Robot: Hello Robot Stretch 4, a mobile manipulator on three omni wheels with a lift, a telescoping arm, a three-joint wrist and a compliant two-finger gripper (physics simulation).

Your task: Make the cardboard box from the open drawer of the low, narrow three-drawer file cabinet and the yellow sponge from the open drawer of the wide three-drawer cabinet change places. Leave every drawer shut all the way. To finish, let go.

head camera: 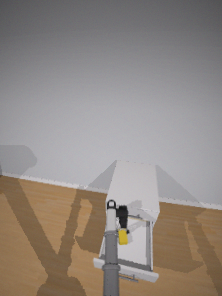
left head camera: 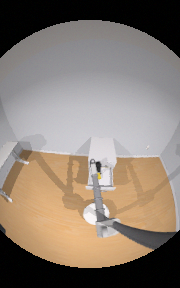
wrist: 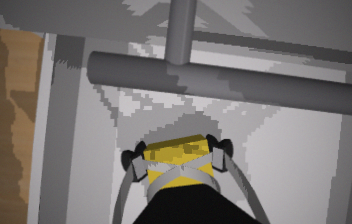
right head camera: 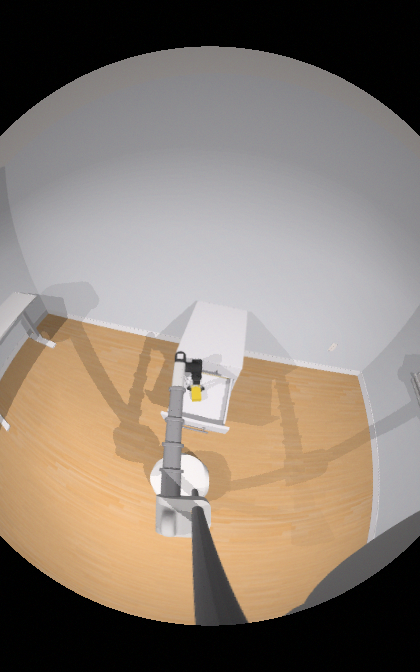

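Observation:
My gripper (wrist: pixel 177 150) (right head camera: pixel 196 388) is shut on the yellow sponge (wrist: pixel 177 175) (right head camera: pixel 196 394) (head camera: pixel 123 237) (left head camera: pixel 99 176), with a fingertip on either side. It holds the sponge over or within the open drawer (head camera: pixel 142 273) (right head camera: pixel 215 427) (left head camera: pixel 107 188) of the low, narrow file cabinet (head camera: pixel 135 185) (right head camera: pixel 220 330) (left head camera: pixel 102 146), towards the drawer's cabinet end. The height above the drawer floor is hard to tell. No other object shows on the visible part of that floor. The cardboard box and the wide cabinet's open drawer cannot be made out.
In the wrist view a grey bar handle (wrist: pixel 225 80) crosses close ahead of the sponge. The cabinet's back is near the wall (right head camera: pixel 215 225). A white piece of furniture with legs (right head camera: pixel 15 310) (left head camera: pixel 7 155) stands at the left. The telescoping arm (right head camera: pixel 173 430) passes over the drawer's front.

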